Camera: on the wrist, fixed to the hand. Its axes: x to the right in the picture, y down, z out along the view.
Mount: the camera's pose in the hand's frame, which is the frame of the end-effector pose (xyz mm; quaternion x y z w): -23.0 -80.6 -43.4 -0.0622 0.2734 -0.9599 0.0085
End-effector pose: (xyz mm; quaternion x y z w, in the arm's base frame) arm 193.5 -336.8 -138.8 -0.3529 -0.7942 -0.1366 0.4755
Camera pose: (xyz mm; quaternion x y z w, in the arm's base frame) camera 173.3 -428.2 -126.7 0.7671 -0.2070 -0.6034 0.0681
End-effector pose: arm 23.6 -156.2 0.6 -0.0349 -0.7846 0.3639 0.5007
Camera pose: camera 95.2 -201.6 42.1 0.6222 0.0741 -0.5359 0.5659
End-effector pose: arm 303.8 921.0 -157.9 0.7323 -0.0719 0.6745 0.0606
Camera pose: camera 274.5 1008.8 -176.6 -0.1129 0.6769 0.1433 0.7131
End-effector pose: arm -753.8 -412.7 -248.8 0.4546 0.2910 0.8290 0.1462
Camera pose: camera -779.5 -376.0 -331.9 -0.5112 0.4272 0.0091 0.7457
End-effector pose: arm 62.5 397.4 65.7 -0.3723 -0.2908 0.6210 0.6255
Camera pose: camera 142.1 373.9 110.6 0.0673 -0.2274 -0.7150 0.6577
